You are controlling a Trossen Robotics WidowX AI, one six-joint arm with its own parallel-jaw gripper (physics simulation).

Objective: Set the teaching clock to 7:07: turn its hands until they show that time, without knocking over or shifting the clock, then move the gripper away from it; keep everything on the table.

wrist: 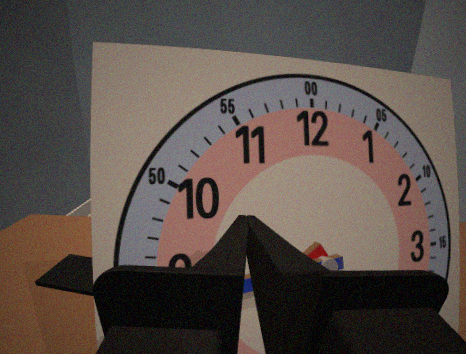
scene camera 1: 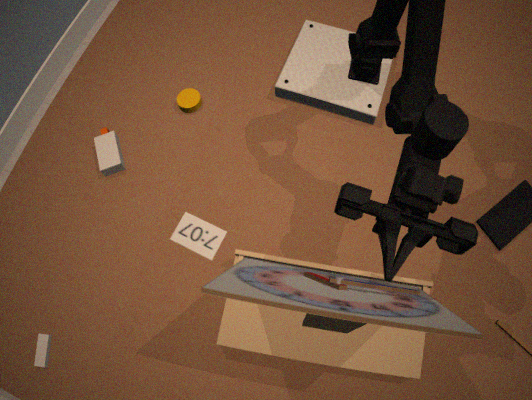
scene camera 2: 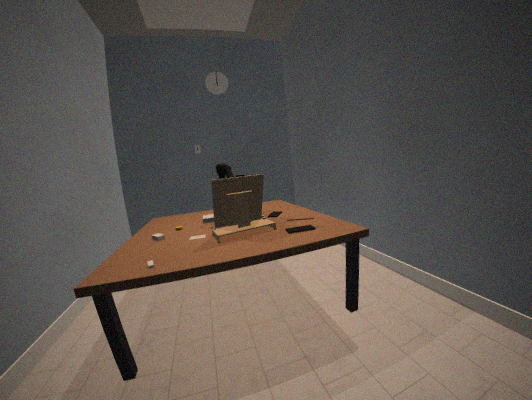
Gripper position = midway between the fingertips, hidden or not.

Note:
A small white block with orange tip [scene camera 1: 108, 149] rests on the table. Further things: my gripper [scene camera 1: 388, 280], a teaching clock [scene camera 1: 271, 284] and a tan wooden base [scene camera 1: 273, 331].
The teaching clock is seen too in the wrist view [wrist: 183, 140] and in scene camera 2 [scene camera 2: 221, 187]. My gripper shows as well in the wrist view [wrist: 245, 222]. The wrist view misses the small white block with orange tip: it is out of frame.

